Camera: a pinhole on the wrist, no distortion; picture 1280 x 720 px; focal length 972.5 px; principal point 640.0 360.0 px. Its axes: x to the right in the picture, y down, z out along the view. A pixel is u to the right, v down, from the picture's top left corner.
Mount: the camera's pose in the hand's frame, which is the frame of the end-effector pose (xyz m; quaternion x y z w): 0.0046 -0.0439 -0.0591 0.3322 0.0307 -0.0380 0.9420
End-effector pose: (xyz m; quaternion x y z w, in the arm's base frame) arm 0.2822 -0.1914 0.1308 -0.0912 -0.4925 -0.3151 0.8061
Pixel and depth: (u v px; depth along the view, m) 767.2 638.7 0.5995
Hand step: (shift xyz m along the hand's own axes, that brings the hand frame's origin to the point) 0.1180 -0.2911 0.5076
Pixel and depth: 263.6 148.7 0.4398
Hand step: -0.1593 -0.3856 0.2374
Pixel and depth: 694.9 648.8 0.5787
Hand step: 0.0718 -0.2756 0.4952
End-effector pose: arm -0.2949 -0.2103 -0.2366 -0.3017 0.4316 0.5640 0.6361
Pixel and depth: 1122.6 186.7 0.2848
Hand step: 0.1499 -0.2694 0.1189
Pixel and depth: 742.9 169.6 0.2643
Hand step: 0.0363 -0.2515 0.1118
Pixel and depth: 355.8 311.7 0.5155
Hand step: -0.1309 -0.3799 0.3382
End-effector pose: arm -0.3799 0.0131 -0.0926 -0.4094 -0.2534 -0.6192 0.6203
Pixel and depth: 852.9 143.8 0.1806
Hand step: 0.0461 -0.1905 0.0530
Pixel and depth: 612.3 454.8 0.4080
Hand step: 0.0100 -0.2687 0.2839
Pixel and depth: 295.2 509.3 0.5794
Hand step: -0.1728 -0.3283 0.4639
